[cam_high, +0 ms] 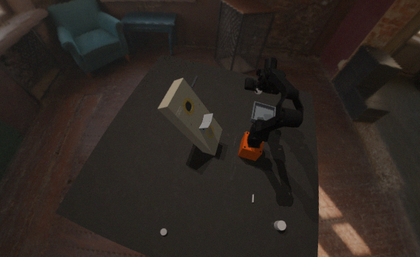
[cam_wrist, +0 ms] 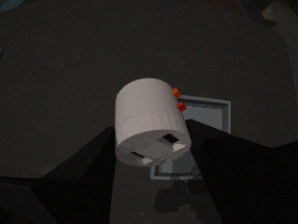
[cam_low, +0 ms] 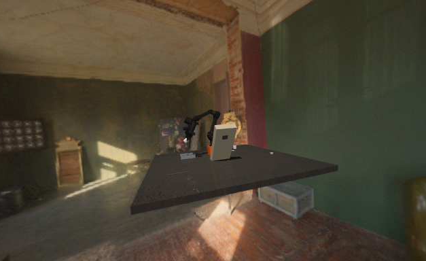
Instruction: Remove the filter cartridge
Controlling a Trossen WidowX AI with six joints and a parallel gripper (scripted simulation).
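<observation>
The tray is 100 mm behind my gripper tip, 30 mm to the left of it and 190 mm below it. From my gripper tip the other things lie so: round filter cartridge: right at my gripper tip; then grey bracket: 280 mm ahead, 240 mm to the left, 40 mm below; then beige service panel: 330 mm ahead, 230 mm to the left, 30 mm below.
</observation>
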